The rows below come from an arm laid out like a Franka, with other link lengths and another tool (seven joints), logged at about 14 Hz.
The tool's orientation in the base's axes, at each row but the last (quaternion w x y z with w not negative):
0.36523, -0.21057, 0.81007, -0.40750
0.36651, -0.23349, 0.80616, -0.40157
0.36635, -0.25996, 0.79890, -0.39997
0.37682, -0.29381, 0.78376, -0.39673
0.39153, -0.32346, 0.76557, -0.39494
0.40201, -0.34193, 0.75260, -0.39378
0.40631, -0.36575, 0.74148, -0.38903
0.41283, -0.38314, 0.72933, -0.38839
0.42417, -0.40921, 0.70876, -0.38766
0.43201, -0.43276, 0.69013, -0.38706
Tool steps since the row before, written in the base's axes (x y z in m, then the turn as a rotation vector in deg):
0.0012, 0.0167, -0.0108, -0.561, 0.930, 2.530
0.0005, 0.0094, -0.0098, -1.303, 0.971, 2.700
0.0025, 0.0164, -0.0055, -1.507, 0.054, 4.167
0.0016, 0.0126, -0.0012, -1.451, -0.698, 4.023
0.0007, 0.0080, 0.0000, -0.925, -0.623, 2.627
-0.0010, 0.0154, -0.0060, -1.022, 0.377, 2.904
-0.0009, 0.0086, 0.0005, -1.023, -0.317, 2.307
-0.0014, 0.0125, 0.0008, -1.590, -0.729, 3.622
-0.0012, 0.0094, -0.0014, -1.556, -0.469, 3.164
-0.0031, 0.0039, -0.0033, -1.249, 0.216, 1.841
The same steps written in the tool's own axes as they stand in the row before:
-0.0069, 0.0184, -0.0032, -1.295, -1.496, -1.914
-0.0027, 0.0133, -0.0001, -0.930, -1.551, -2.581
-0.0110, 0.0132, -0.0031, -0.712, -3.243, -2.935
-0.0100, 0.0072, -0.0032, -0.120, -3.516, -2.530
-0.0068, 0.0037, -0.0022, 0.045, -2.380, -1.574
-0.0103, 0.0124, -0.0036, -0.836, -2.145, -2.078
-0.0072, 0.0035, -0.0034, -0.050, -1.921, -1.666
-0.0107, 0.0047, -0.0047, 0.119, -3.114, -2.543
-0.0078, 0.0050, -0.0025, 0.003, -2.617, -2.409
-0.0020, 0.0051, -0.0024, -0.367, -1.273, -1.800

